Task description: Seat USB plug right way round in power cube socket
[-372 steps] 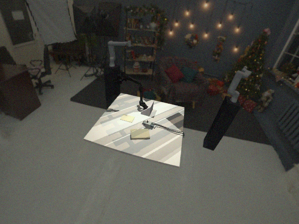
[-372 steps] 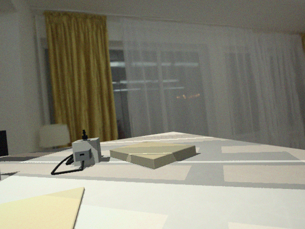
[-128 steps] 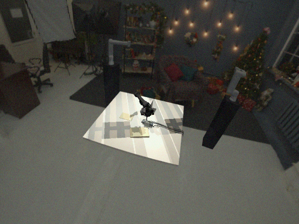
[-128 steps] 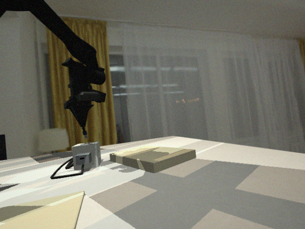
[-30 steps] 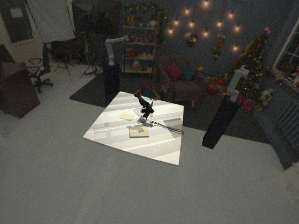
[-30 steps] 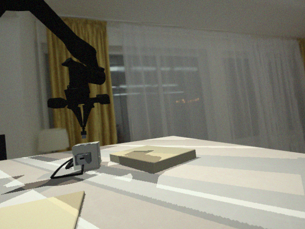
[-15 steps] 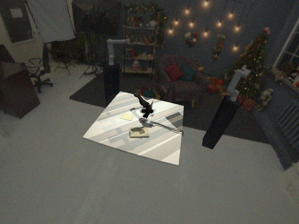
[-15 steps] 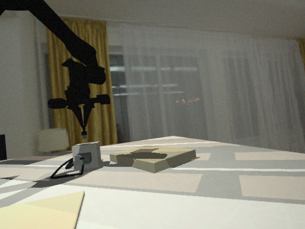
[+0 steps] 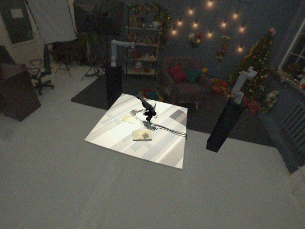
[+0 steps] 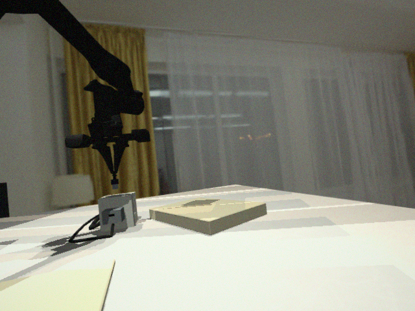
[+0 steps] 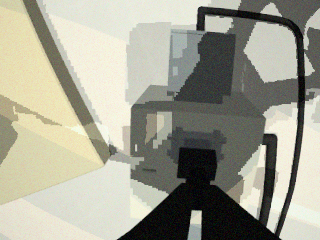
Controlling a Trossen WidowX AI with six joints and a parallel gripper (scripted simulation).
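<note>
The USB plug lies 2 cm below my gripper tip.
</note>
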